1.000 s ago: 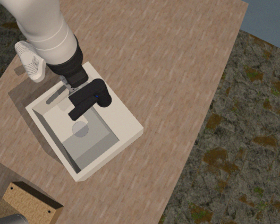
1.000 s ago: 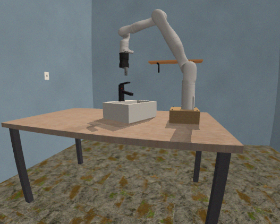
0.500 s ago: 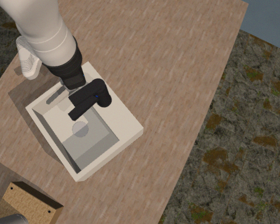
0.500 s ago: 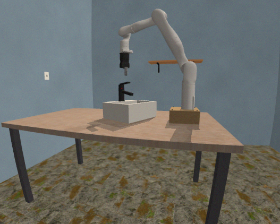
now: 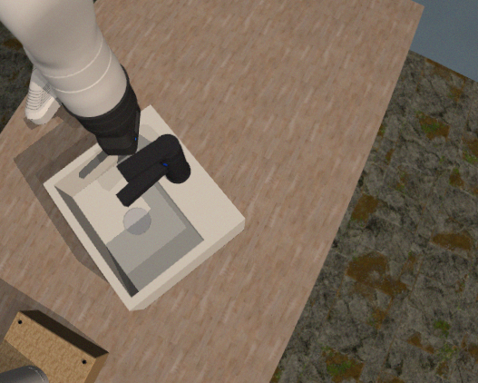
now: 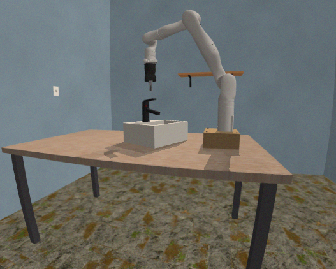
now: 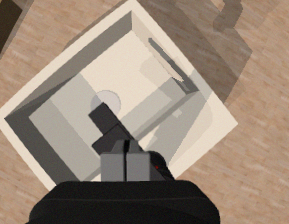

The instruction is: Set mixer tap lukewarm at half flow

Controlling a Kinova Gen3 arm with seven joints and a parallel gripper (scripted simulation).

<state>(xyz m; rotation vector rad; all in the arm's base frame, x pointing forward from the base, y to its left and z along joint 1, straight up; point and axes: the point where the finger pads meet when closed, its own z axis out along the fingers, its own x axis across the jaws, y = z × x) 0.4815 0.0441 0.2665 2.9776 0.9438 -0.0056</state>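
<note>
Right now my hand is 20 mm short of the lever, 20 mm to the left of it and 80 mm above it. The rest, counted from my hand: white sink basin: 50 mm behind, 320 mm below; then black mixer tap: 40 mm ahead, 20 mm to the right, 130 mm below.
</note>
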